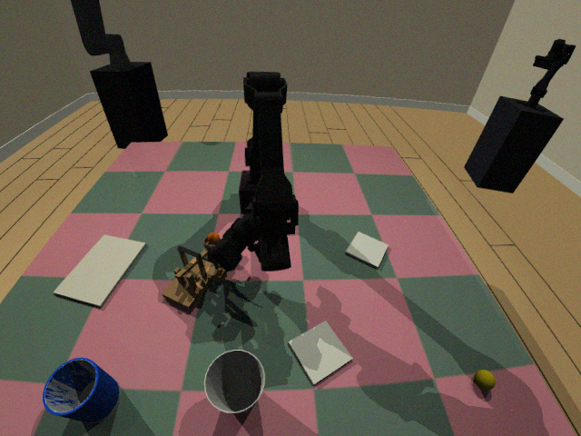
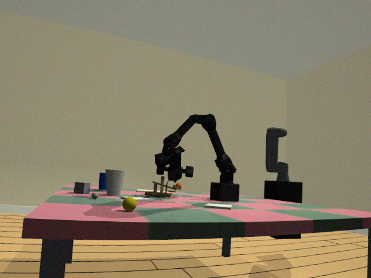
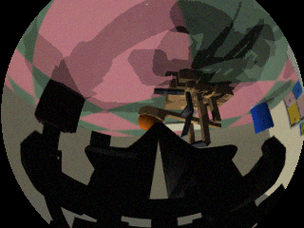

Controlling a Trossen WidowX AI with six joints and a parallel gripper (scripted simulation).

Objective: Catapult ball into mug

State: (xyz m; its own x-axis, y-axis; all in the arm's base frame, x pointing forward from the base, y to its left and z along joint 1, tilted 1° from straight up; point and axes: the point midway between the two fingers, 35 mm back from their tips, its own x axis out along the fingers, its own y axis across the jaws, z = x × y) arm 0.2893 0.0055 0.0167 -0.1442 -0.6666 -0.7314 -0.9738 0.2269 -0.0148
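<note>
Now: the orange ball 40 mm to the right of my gripper tip, 30 mm behind it and 20 mm below it. From my gripper tip the other things lie so: blue mug: 370 mm ahead, 140 mm to the right, 50 mm below; then grey cup: 310 mm ahead, 130 mm to the left, 50 mm below; then wooden catapult: 40 mm to the right, 40 mm ahead, 30 mm below.
</note>
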